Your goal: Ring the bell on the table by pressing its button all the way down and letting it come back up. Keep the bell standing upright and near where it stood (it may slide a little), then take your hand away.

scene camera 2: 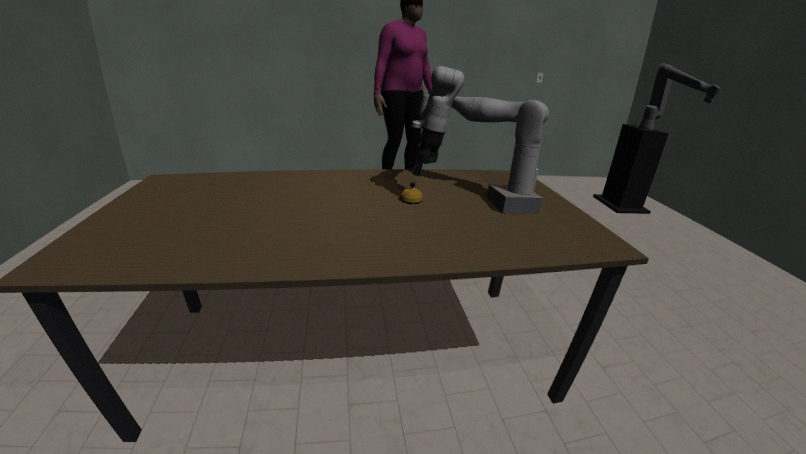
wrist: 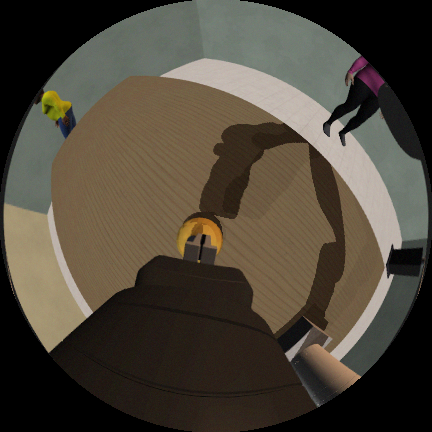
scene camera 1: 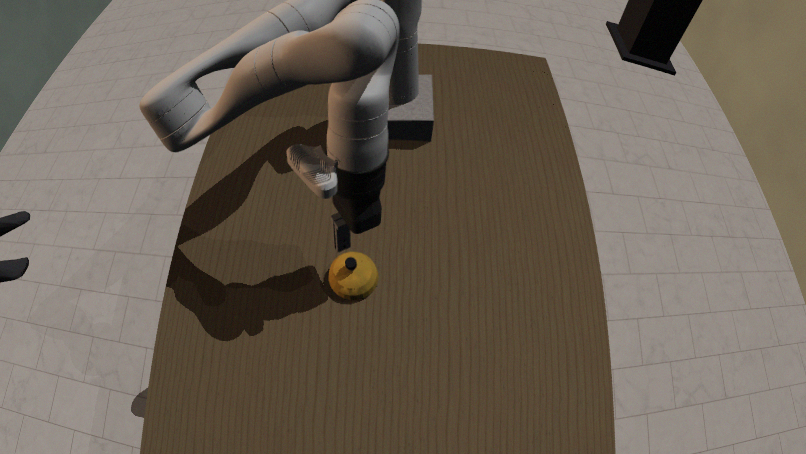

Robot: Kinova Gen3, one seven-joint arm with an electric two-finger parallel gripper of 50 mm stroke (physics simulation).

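Places are measured from the arm's base along level axes (x up, y right, z ahead), in metres.
Where they show: gripper, fingertip midpoint: (scene camera 2: 416,175) (wrist: 202,242) (scene camera 1: 342,246); arm's base at its link origin: (scene camera 2: 519,190) (wrist: 304,356) (scene camera 1: 396,90).
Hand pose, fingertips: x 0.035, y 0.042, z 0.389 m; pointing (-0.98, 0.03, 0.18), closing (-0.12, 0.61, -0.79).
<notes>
Each offset is from my fingertips to the top centre of the thing. Level surfaces: height alone.
The yellow dome bell {dy -0.013, dx -0.028, dz +0.013 m} (scene camera 1: 363,283) (scene camera 2: 411,197) (wrist: 184,234) stands upright on the wooden table {dx -0.093 m} (scene camera 1: 479,293) (scene camera 2: 253,236) (wrist: 125,150). Its black button {dy -0.013, dx -0.028, dz +0.013 m} (scene camera 1: 350,263) (scene camera 2: 412,184) sticks up from the top and looks raised. In the wrist view the fingers hide most of the button. My gripper (scene camera 1: 342,248) (scene camera 2: 417,173) (wrist: 202,242) is shut and empty. Its tips are above the bell, apart from the button in scene camera 2, and slightly to the arm-base side of it. In the wrist view the fingertips overlap the dome.
The arm's base block (scene camera 1: 414,118) (scene camera 2: 518,203) (wrist: 302,340) sits on the table behind the gripper. A person in a pink top (scene camera 2: 404,56) (wrist: 369,77) stands beyond the table. A black pedestal (scene camera 1: 657,33) (scene camera 2: 634,166) (wrist: 406,261) with another arm stands on the floor.
</notes>
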